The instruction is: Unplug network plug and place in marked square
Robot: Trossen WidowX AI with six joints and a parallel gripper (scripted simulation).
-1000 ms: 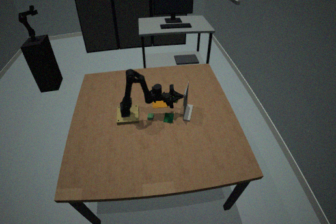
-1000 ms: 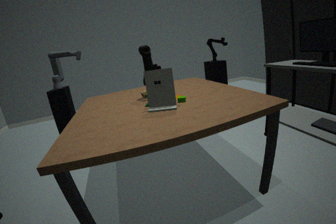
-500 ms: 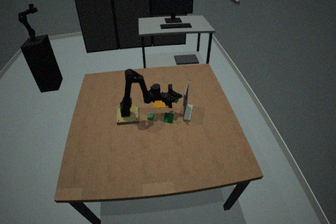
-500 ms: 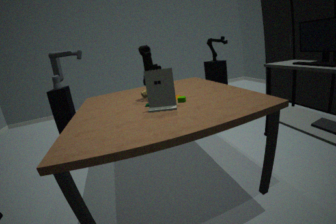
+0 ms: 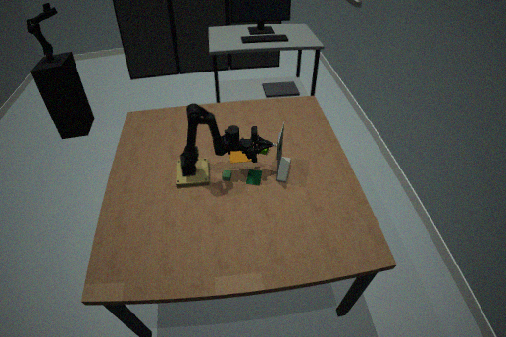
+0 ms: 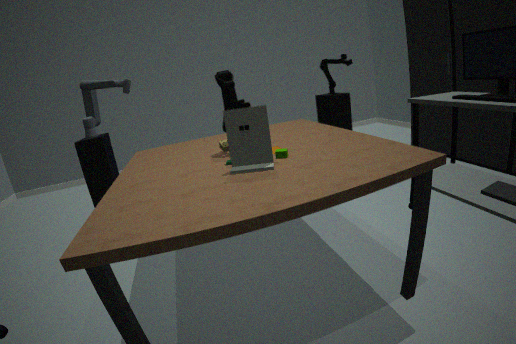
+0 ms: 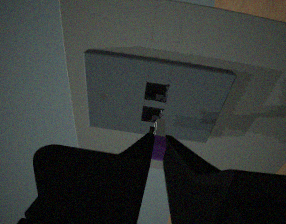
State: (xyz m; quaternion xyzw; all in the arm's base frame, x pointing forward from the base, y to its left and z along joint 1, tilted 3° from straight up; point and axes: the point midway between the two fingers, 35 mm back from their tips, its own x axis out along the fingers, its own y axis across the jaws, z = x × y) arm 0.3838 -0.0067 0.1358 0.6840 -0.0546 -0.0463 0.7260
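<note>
The grey upright panel is 40 mm ahead of my gripper tip, 20 mm to the right of it and 50 mm below it. Round my gripper tip: pale green cube (230 mm behind, 30 mm to the right, 150 mm below); network plug (right at my gripper tip); bright green cube (10 mm behind, 130 mm to the left, 140 mm below).
</note>
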